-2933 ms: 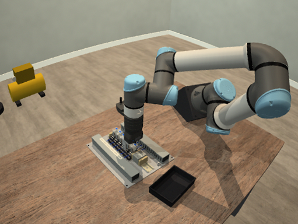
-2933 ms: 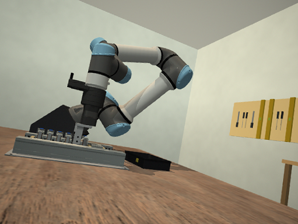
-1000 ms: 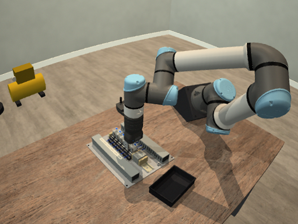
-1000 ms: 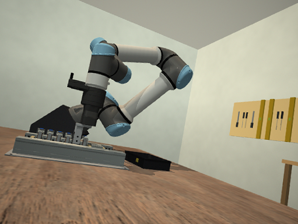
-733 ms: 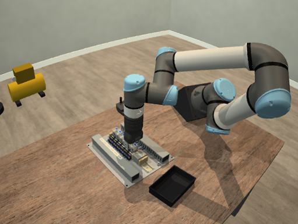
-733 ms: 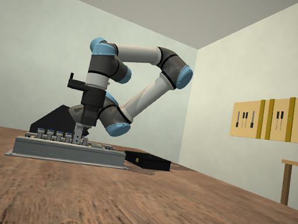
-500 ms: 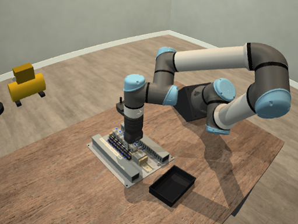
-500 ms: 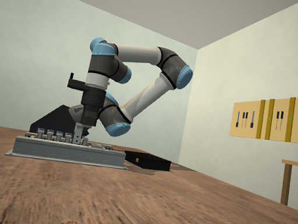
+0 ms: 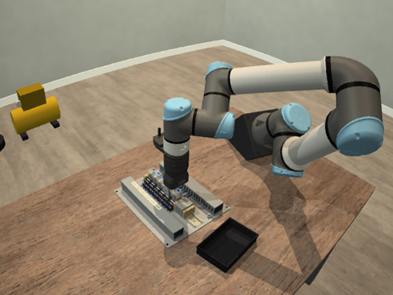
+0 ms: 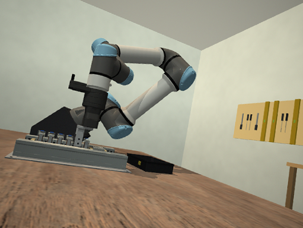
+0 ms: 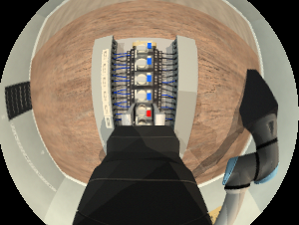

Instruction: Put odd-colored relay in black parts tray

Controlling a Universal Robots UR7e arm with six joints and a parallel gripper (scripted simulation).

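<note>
Right now the red-button relay is 1 cm below my hand. Also, from my hand: grey relay panel (3 cm below, 1 cm to the right); black parts tray (26 cm to the left, 4 cm below, 3 cm behind).
</note>
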